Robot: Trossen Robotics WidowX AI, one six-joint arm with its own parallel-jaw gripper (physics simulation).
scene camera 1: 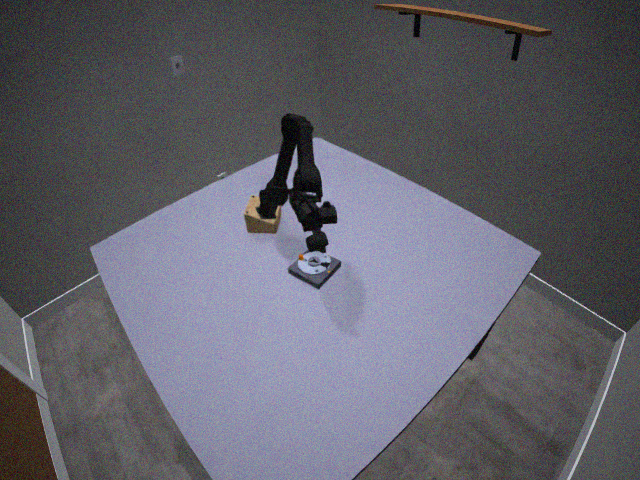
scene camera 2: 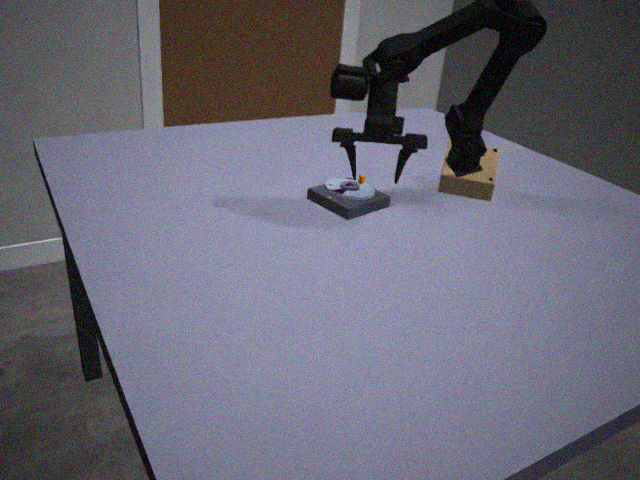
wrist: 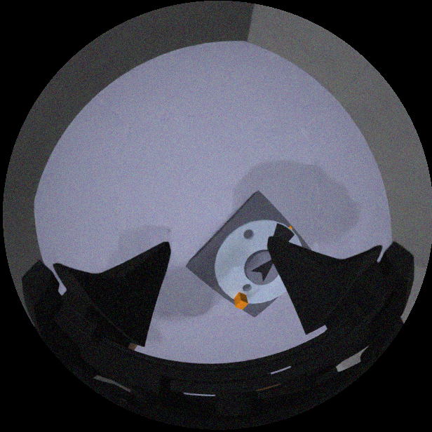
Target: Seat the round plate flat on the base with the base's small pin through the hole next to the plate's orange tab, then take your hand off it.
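Frame: origin at the arm's base, x right, y down, z ahead, level; centimetres.
Seen in the pictures: gripper, between the fingertips: point(scene camera 2: 375, 181); arm's base, origin of its link: point(scene camera 1: 265, 212) point(scene camera 2: 463, 164).
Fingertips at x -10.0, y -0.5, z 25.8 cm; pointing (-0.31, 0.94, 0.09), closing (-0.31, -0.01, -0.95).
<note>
Offsets run from my fingertips to a thing's top centre. "pt": to the spot under its first point. Level surfaces: height alone.
The round pale plate @(dx +4.9, dy +1.8, dz +3.4 cm) point(scene camera 1: 305, 266) point(scene camera 2: 365, 192) point(wrist: 227, 265) lies on the dark square base @(dx +4.9, dy +2.5, dz +3.5 cm) point(scene camera 1: 310, 279) point(scene camera 2: 351, 208) point(wrist: 204, 254). Its orange tab @(dx +7.9, dy +1.8, dz -0.2 cm) point(scene camera 1: 301, 256) point(scene camera 2: 361, 179) point(wrist: 241, 301) stands up at the rim on the side toward the arm's mount. In the wrist view a small hole point(wrist: 247, 287) shows beside the tab; I cannot tell whether the pin is in it or whether the plate is fully flat. My gripper point(scene camera 1: 317, 248) point(scene camera 2: 375, 180) point(wrist: 219, 245) is open and empty, fingers pointing down, above and to one side of the plate. One finger hides part of the plate in the wrist view.
The arm's mount stands on a wooden block point(scene camera 1: 262, 225) point(scene camera 2: 465, 187) on the lilac table @(dy +6.6 cm) point(scene camera 1: 248, 335) point(scene camera 2: 361, 320). A small orange mark @(pt dx +2.2, dy +4.1, dz +8.6 cm) point(scene camera 1: 329, 271) point(scene camera 2: 329, 197) point(wrist: 291, 227) shows on the base opposite the tab. A wooden shelf point(scene camera 1: 465, 18) hangs on the wall.
</note>
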